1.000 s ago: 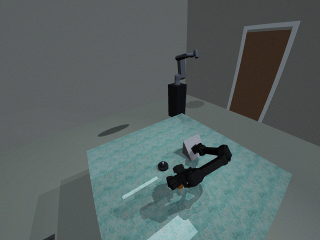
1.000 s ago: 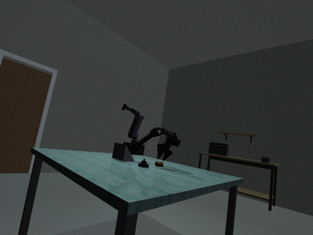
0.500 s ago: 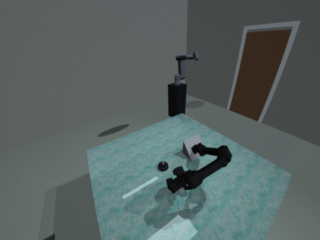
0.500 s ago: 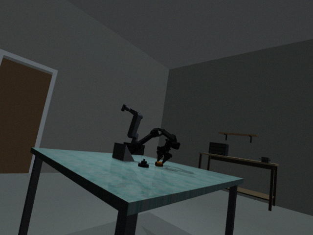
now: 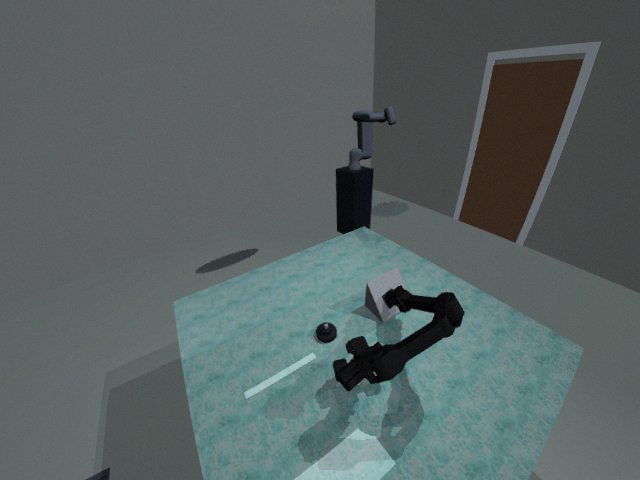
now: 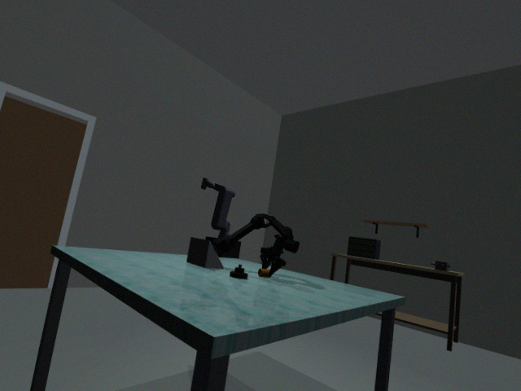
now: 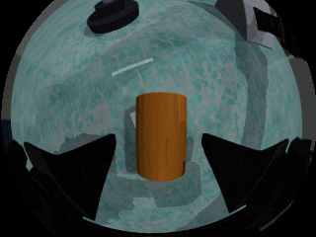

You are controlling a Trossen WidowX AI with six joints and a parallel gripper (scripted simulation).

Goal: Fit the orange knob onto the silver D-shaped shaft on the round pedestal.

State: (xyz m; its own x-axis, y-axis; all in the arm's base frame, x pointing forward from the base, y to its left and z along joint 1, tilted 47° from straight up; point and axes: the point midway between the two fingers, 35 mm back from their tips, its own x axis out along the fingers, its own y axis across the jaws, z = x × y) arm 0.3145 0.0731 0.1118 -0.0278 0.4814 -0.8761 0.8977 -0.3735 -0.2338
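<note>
Now: the orange knob 10 mm to the left of my gripper tip and 10 mm above it. Round my gripper tip: round black pedestal (10 mm behind, 190 mm to the right, 20 mm above).
</note>
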